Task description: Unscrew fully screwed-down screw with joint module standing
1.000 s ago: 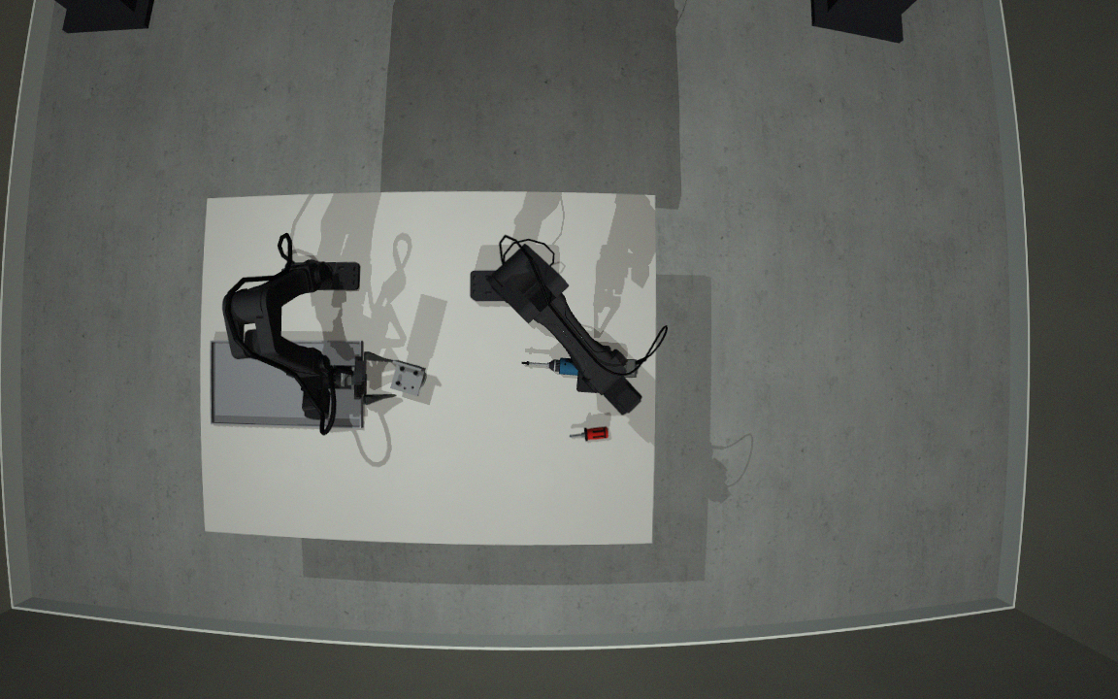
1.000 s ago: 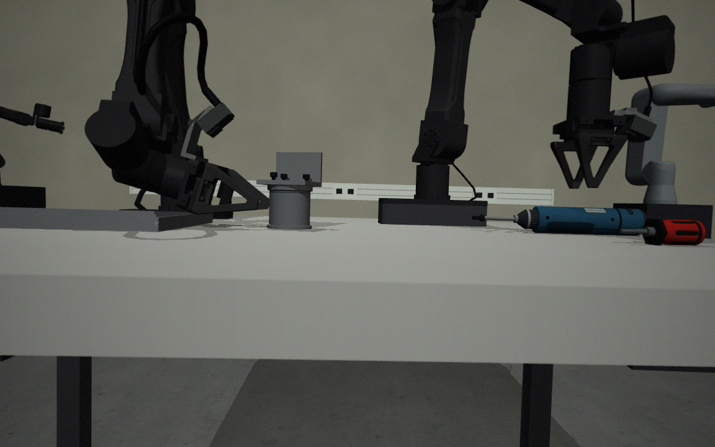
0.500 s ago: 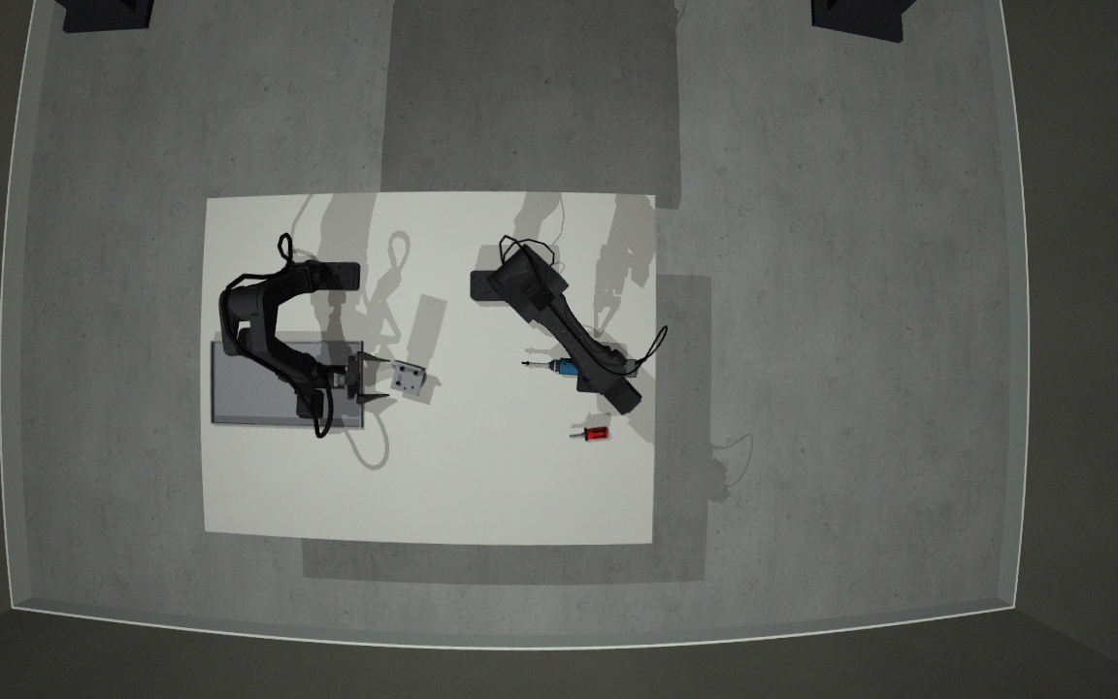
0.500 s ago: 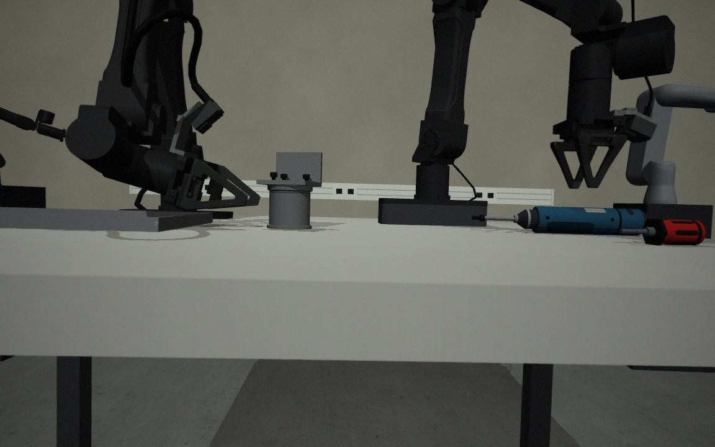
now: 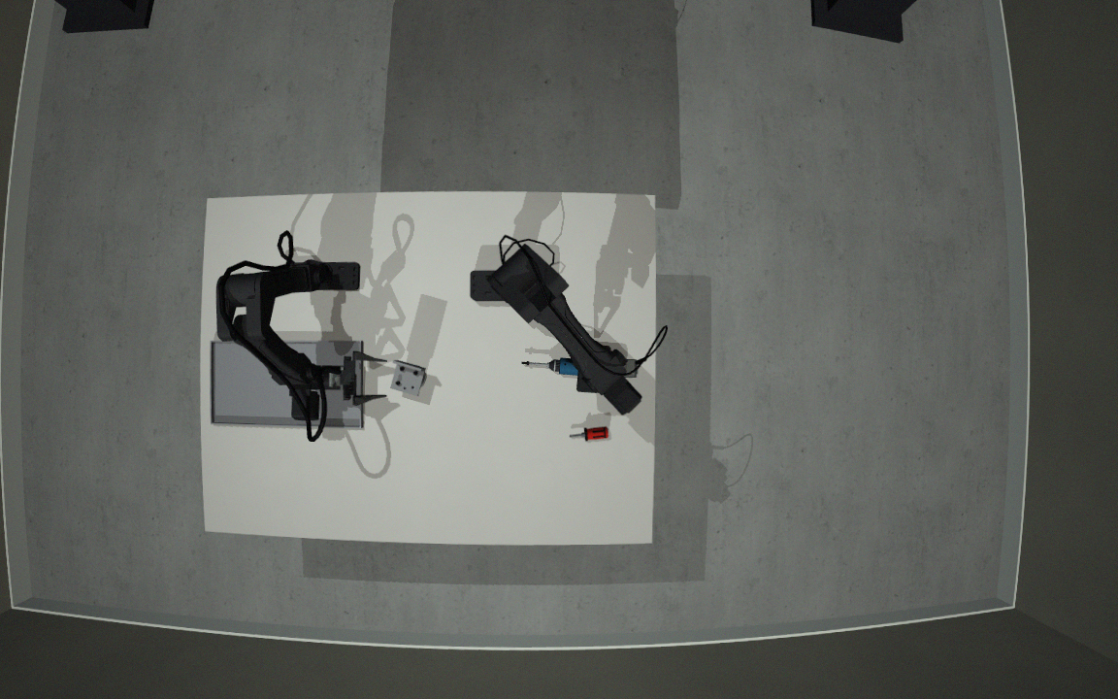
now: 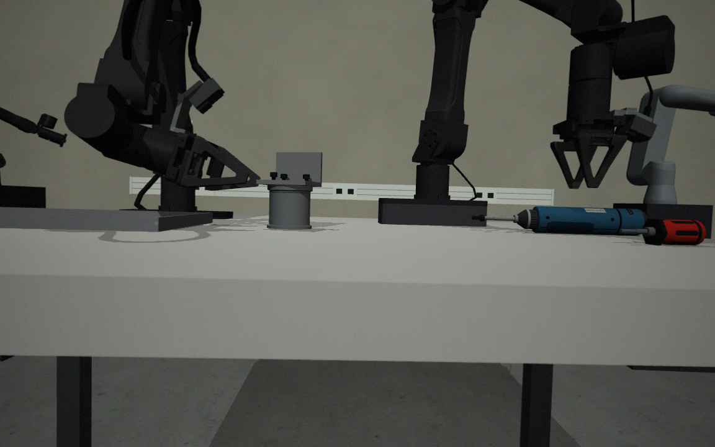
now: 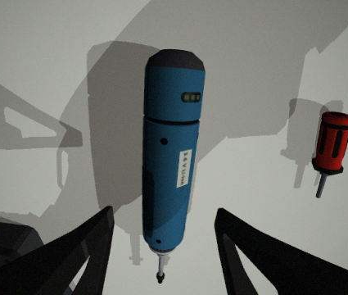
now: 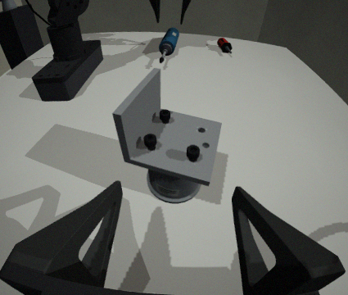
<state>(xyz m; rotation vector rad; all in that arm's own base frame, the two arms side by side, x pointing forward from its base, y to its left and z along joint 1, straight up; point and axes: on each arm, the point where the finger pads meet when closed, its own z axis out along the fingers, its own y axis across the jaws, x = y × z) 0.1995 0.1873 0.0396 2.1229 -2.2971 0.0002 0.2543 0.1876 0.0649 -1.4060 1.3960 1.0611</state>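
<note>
Right now the grey l-shaped bracket is 6 cm to the left of my right hand and 1 cm above it. The rest, counted from my right hand: joint module: 6 cm to the left, 4 cm below; then flat grey plate: 28 cm to the right, 6 cm below, 4 cm ahead; then screwdriver bit: 36 cm to the left, 6 cm behind, 5 cm below.
</note>
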